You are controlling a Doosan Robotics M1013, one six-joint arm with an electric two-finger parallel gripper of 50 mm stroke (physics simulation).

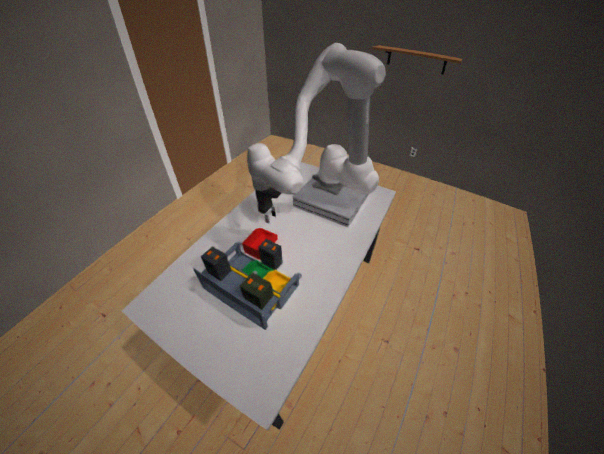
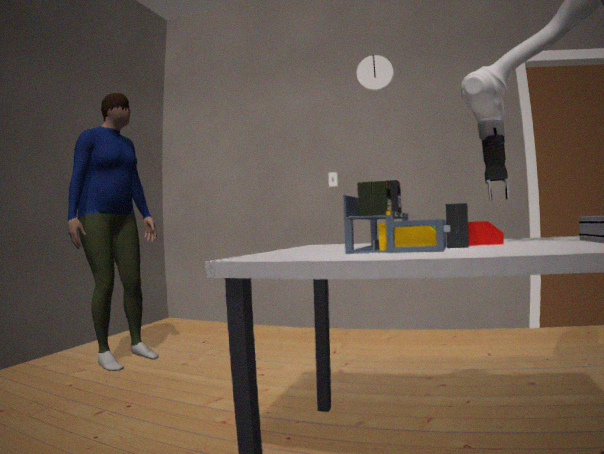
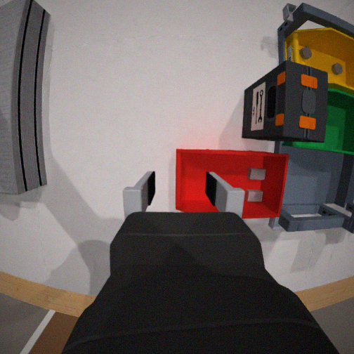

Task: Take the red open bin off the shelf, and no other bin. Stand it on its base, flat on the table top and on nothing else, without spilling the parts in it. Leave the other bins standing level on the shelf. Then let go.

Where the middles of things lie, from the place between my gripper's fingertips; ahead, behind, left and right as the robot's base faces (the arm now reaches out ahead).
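So you can picture it, my gripper is 110 mm above the red bin (image 2: 480, 233), and it's also 20 mm to the left of it and 70 mm short of it. As for the yellow bin (image 2: 416, 235), that one's 100 mm below my hand, 280 mm ahead of it and 200 mm to the left of it.
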